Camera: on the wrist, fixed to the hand. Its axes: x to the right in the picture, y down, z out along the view.
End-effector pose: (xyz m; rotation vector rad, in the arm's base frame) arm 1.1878 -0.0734 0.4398 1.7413 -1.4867 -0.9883
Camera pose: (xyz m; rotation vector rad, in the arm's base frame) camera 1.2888 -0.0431 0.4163 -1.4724 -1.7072 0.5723
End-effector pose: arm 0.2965 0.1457 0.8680 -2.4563 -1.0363 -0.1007
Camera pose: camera 0.2387 0.1461 0.9593 1.3116 -2.6565 -0.7980
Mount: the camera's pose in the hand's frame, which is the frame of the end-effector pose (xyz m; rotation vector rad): -0.0187 -0.0761 -0.0744 -0.2046 -0.1814 3.0544
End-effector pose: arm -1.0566 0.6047 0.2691 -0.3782 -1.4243 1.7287
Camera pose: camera -0.9630 0.6394 0.3105 1.2379 -0.1286 -0.9221
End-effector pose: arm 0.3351 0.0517 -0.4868 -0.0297 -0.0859 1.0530
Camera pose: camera 0.3982 -0.0010 -0.5570 0.1695 0.1763 -2.1469
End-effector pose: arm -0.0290 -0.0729 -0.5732 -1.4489 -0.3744 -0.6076
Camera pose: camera -0.0980 -0.1443 -0.5305 -0.6917 1.6835 1.9261
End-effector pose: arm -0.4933 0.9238 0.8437 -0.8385 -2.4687 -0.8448
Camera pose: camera -0.5162 0.8191 0.8572 -2.5259 0.7507 0.3997
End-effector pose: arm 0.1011 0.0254 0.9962 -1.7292 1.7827 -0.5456
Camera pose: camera 0.1086 0.0304 1.1039 1.6965 1.8562 1.0251
